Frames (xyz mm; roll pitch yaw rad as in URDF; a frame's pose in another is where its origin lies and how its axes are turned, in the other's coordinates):
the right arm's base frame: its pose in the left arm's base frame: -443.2 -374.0 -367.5 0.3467 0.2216 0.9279
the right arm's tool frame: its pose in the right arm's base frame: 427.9 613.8 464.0 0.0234 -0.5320 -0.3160
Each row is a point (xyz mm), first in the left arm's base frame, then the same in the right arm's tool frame.
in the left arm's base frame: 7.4 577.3 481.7
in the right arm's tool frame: 568.3 71.1 194.3
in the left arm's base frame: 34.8 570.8 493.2
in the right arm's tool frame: 591.5 55.3 206.2
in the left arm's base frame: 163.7 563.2 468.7
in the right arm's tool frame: 695.3 -21.0 180.3
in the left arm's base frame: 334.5 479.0 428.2
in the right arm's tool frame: 797.7 -185.7 163.0
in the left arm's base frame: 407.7 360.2 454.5
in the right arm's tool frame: 812.7 -313.0 224.1
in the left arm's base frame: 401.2 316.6 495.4
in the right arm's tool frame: 795.3 -334.9 277.3
